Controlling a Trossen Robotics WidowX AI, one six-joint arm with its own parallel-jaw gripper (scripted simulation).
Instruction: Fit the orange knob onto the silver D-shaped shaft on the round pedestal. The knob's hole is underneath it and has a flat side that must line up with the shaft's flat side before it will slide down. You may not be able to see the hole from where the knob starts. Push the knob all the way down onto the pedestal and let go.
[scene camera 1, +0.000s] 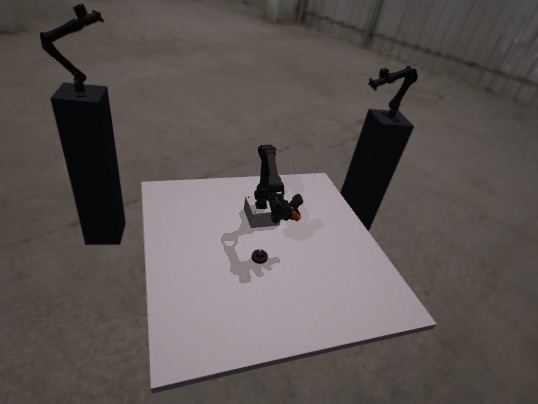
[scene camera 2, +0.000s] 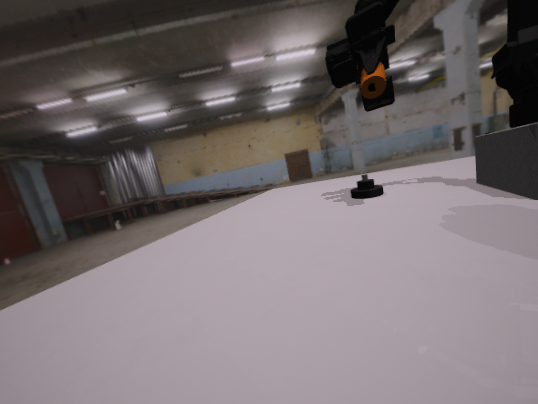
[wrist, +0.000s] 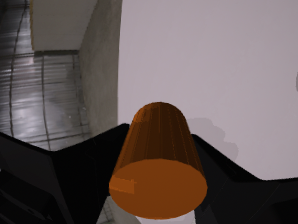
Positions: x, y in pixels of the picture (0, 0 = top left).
Labels:
My gripper (scene camera 2: 372, 85) holds an orange knob (wrist: 158, 167).

